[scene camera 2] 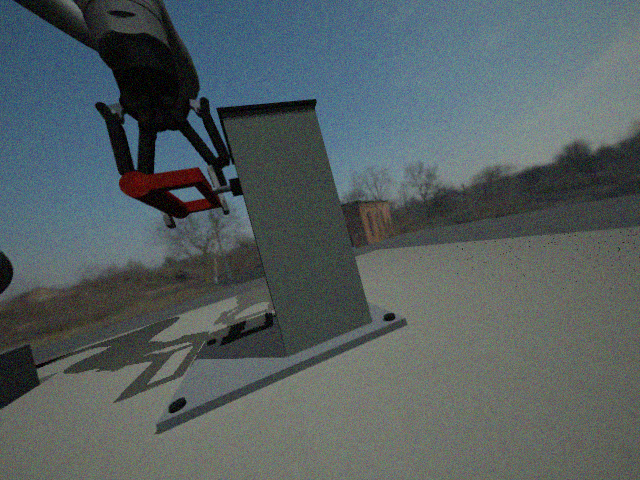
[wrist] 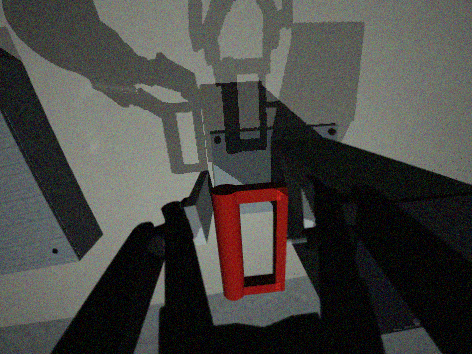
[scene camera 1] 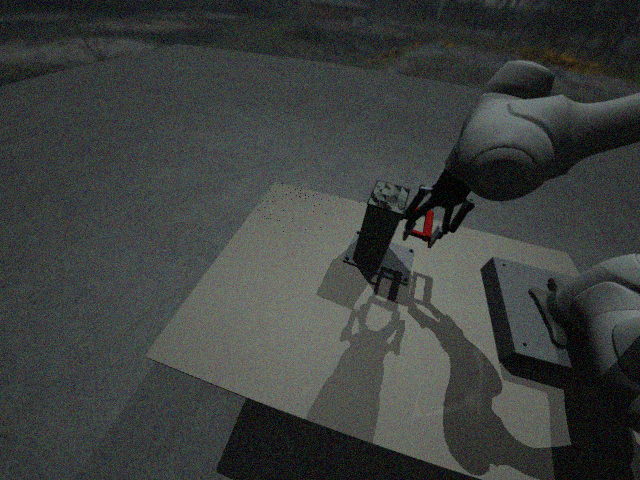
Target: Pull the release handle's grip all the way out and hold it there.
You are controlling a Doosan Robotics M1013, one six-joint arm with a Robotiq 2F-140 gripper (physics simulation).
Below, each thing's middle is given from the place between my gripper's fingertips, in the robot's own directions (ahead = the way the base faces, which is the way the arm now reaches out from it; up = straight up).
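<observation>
Bolted base plate [scene camera 2: 226,369]: 6 cm ahead of my hand, 8 cm to the right of it, 18 cm below it.
</observation>
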